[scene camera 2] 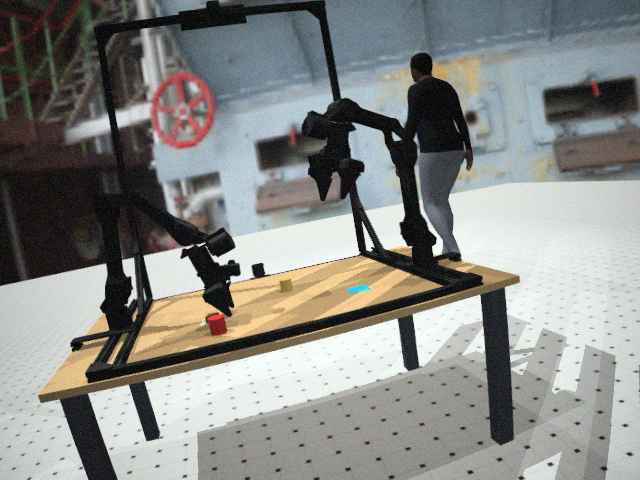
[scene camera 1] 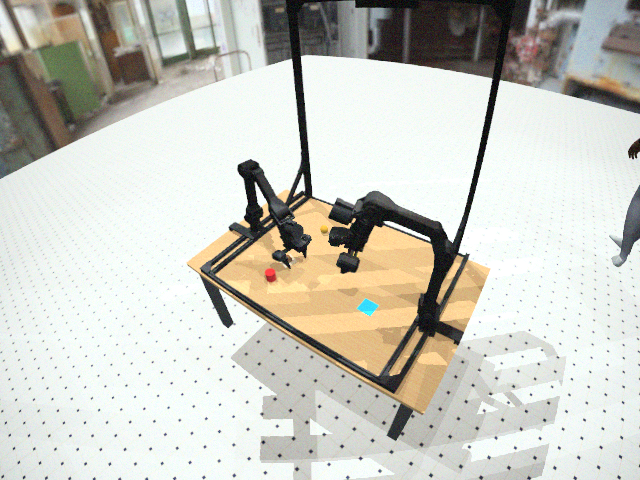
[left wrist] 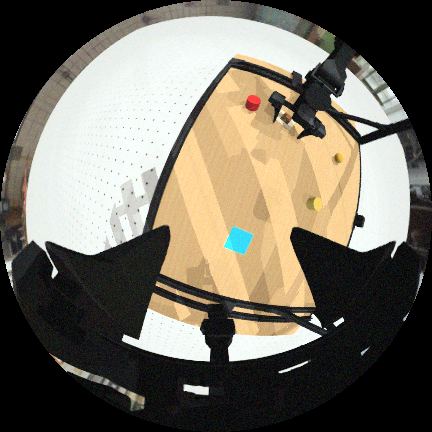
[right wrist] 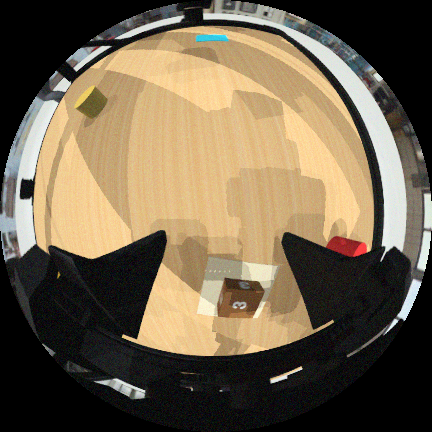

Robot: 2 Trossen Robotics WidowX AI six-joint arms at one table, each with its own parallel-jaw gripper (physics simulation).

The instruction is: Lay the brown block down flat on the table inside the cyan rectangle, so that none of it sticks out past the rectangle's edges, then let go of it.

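Where they show: left gripper, between the fingertips: (scene camera 2: pixel 332 200) (left wrist: pixel 233 232); right gripper, between the fingertips: (scene camera 2: pixel 231 311) (scene camera 1: pixel 297 263) (left wrist: pixel 285 129) (right wrist: pixel 226 237); left arm's base, origin of its link: (scene camera 2: pixel 424 263) (scene camera 1: pixel 427 325) (left wrist: pixel 217 310); right arm's base, origin of its link: (scene camera 2: pixel 121 327) (scene camera 1: pixel 256 228) (right wrist: pixel 205 385).
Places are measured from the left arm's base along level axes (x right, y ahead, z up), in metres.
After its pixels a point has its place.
The brown block (left wrist: pixel 286 118) @[x 0.213, y 0.626, z 0.000 m] (right wrist: pixel 240 299) @[x 0.216, y 0.631, z 0.000 m], marked with a 3, stands on a pale square (right wrist: pixel 206 298) @[x 0.246, y 0.629, z -0.018 m]. The cyan rectangle (scene camera 1: pixel 367 307) @[x 0.049, y 0.238, z -0.018 m] (scene camera 2: pixel 358 289) @[x 0.044, y 0.243, z -0.018 m] (left wrist: pixel 239 240) @[x 0.055, y 0.237, z -0.018 m] (right wrist: pixel 212 38) @[x 0.056, y 0.253, z -0.018 m] lies bare on the table, far from the block. My right gripper (scene camera 1: pixel 297 261) @[x 0.204, y 0.581, z -0.007 m] (left wrist: pixel 285 129) @[x 0.204, y 0.581, z -0.007 m] (right wrist: pixel 226 237) @[x 0.204, y 0.581, z -0.007 m] is open and empty, low above the table near the block; in the right wrist view the block shows between and below its fingers. My left gripper (scene camera 2: pixel 333 198) @[x 0.000, y 0.314, z 0.259 m] (left wrist: pixel 233 232) @[x 0.000, y 0.314, z 0.259 m] is open and empty, high above the table. In scene camera 2 the block is largely hidden.
A red cylinder (scene camera 1: pixel 270 275) @[x 0.082, y 0.657, z 0.020 m] (scene camera 2: pixel 217 324) @[x 0.078, y 0.672, z 0.009 m] (left wrist: pixel 253 103) @[x 0.096, y 0.646, z 0.020 m] (right wrist: pixel 346 246) @[x 0.104, y 0.646, z 0.010 m] stands near the right gripper. A yellow cylinder (scene camera 2: pixel 285 285) @[x 0.271, y 0.359, z 0.002 m] (left wrist: pixel 314 204) @[x 0.274, y 0.344, z 0.020 m] (right wrist: pixel 91 102) @[x 0.280, y 0.365, z 0.006 m] and a small orange-yellow object (scene camera 1: pixel 324 228) @[x 0.438, y 0.527, z 0.014 m] (left wrist: pixel 339 158) @[x 0.438, y 0.524, z 0.013 m] stand toward the table's back edge. Black rails border the table.
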